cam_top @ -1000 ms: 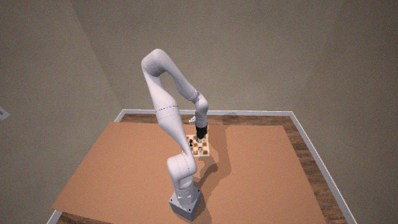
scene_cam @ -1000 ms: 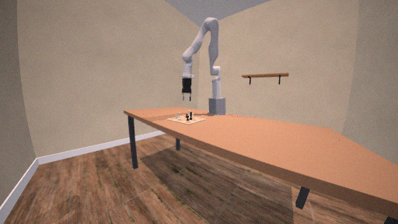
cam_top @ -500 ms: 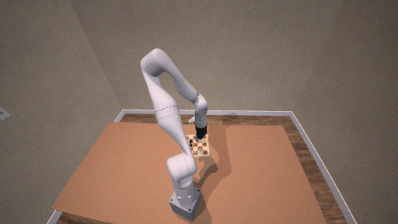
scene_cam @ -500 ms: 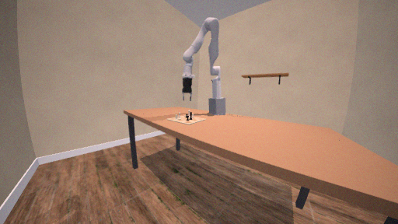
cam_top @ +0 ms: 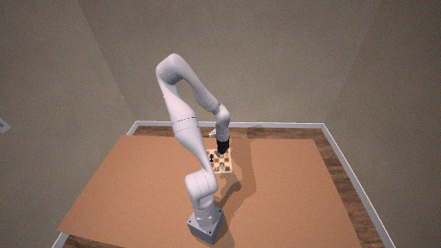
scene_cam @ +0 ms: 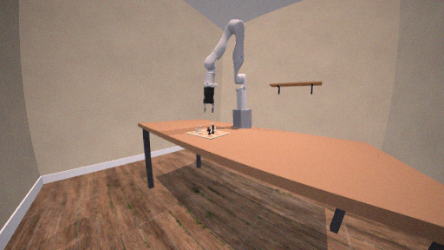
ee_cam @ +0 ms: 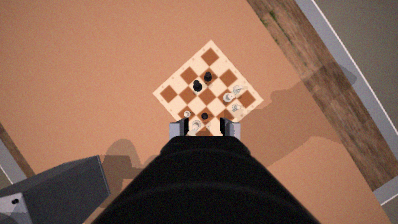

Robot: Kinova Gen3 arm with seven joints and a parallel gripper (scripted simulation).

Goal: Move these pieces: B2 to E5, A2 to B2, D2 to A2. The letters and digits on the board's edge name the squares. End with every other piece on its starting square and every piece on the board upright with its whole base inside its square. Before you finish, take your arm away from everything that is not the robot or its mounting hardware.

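Now: the chessboard 50 mm ahead of my hand, 30 mm to the left of it and 160 mm below it. Also, from my hand: tall black piece (50 mm ahead, 70 mm to the left, 120 mm below).
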